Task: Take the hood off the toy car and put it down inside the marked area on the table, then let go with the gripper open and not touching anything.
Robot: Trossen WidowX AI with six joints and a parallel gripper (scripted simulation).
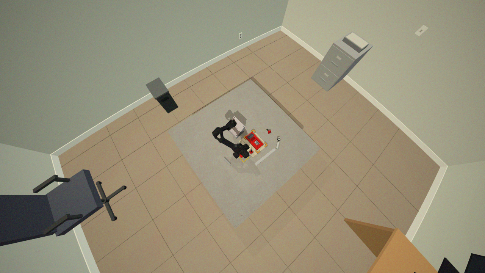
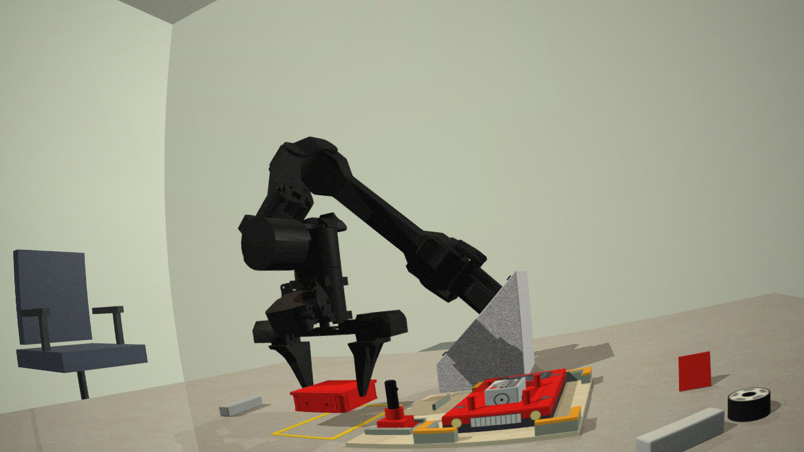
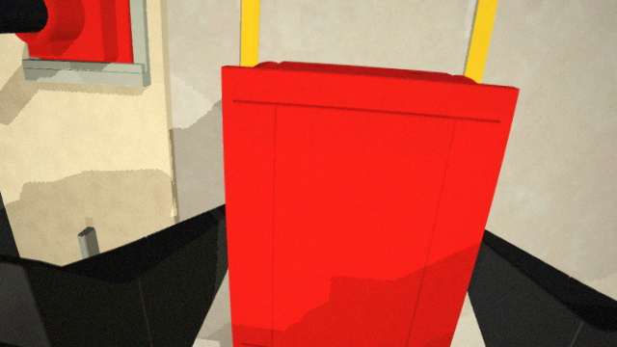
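Now: gripper tip 110 mm to the right of the black post and 60 mm short of it. The rest, counted from my gripper tip: grey engine block 220 mm to the left, 20 mm ahead, 10 mm below; grey bar 390 mm to the left, 190 mm ahead, 20 mm below; red hood right at my gripper tip.
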